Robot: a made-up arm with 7 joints.
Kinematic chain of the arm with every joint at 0, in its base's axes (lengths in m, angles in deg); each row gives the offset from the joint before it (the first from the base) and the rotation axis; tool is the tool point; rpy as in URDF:
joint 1: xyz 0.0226 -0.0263 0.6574 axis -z
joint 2: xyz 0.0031 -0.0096 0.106 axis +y
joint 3: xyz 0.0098 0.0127 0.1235 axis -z
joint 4: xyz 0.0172 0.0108 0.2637 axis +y
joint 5: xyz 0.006 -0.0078 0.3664 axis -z
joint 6: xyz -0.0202 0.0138 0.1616 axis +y
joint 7: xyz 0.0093 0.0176 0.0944 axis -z
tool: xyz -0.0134 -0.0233 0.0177 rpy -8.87 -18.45 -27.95
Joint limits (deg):
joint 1: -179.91..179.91
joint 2: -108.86..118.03
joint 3: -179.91..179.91
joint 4: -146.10..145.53
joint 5: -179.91..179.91
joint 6: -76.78..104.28
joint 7: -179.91..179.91
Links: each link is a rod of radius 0.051 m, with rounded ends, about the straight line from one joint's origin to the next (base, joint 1, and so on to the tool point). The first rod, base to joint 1, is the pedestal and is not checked.
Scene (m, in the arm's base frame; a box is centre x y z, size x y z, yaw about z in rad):
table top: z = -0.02
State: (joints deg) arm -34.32 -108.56 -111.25 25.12 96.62 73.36 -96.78
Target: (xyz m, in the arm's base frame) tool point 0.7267 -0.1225 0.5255
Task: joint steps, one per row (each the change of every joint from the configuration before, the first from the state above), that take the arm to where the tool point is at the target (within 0.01 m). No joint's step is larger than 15 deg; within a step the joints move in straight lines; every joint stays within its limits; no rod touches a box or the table.
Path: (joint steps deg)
1: -13.85 -0.04 5.70 -12.94 2.62 0.52 0.59
2: -13.84 -0.05 5.69 -12.95 2.62 0.52 0.59
3: -13.85 -0.04 5.70 -12.94 2.62 0.53 0.59
4: -13.84 -0.04 5.70 -12.94 2.61 0.52 0.60
5: -13.85 -0.04 5.70 -12.95 2.62 0.52 0.59
6: -13.84 -0.05 5.69 -12.94 2.62 0.52 0.59
7: -13.85 -0.04 5.70 -12.94 2.62 0.52 0.59

